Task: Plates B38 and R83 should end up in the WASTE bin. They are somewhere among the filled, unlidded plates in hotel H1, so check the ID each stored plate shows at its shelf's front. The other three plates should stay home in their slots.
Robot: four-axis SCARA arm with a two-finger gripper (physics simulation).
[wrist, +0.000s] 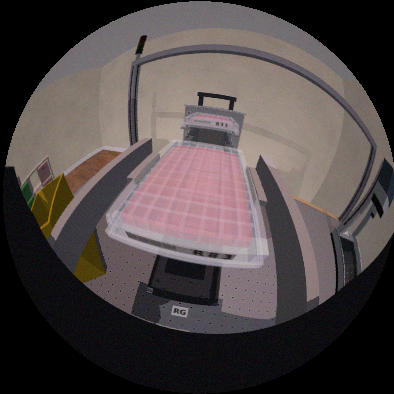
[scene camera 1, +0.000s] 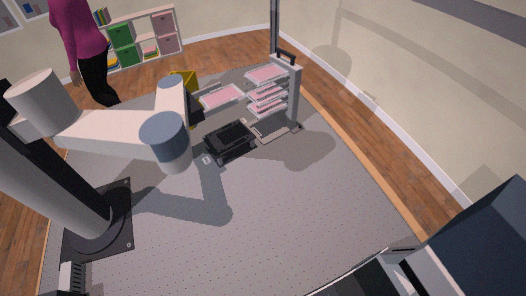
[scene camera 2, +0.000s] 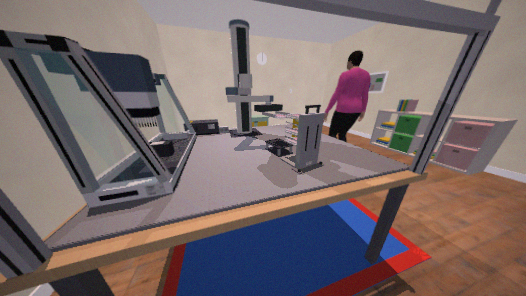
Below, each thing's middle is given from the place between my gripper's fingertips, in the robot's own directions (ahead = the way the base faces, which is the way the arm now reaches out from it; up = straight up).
Now: the plate R83 [wrist: 193, 201] 20 mm behind my hand, 10 mm to the right of it and 10 mm below it. Also, from my hand: hotel H1 [scene camera 2: 311, 154]: 220 mm ahead, 50 mm to the left, 110 mm below; then plate B33 [wrist: 197, 119]: 150 mm ahead, 30 mm to the left, 10 mm above; then low black stand [scene camera 1: 231, 136]: 30 mm behind, 10 mm to the right, 190 mm below.
